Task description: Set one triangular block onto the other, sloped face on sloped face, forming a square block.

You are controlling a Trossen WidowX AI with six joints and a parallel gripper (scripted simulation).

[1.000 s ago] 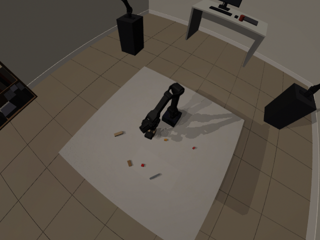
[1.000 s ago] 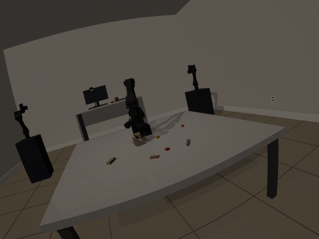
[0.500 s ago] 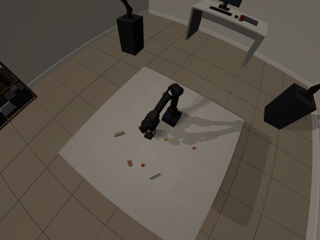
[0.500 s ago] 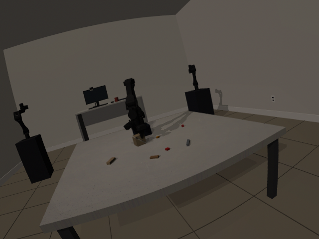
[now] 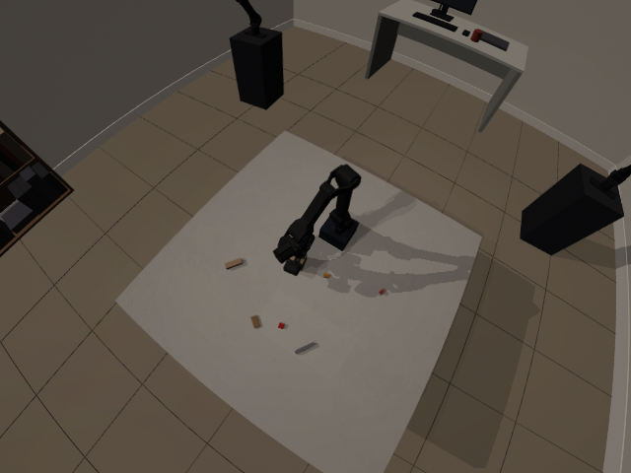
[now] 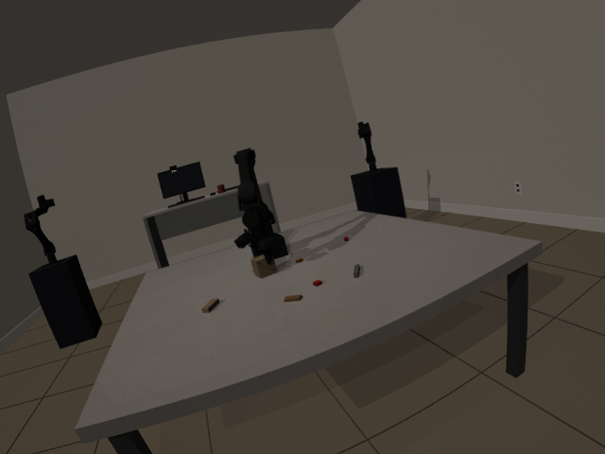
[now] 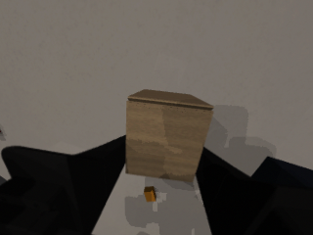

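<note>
My gripper tip is now 13 cm to the right of the orange cube, 4 cm above it and 1 cm past it. The rest, counted from my gripper tip: grey bar (31 cm ahead, 20 cm to the left, 3 cm below); red cube (38 cm to the left, 6 cm behind, 3 cm below).
</note>
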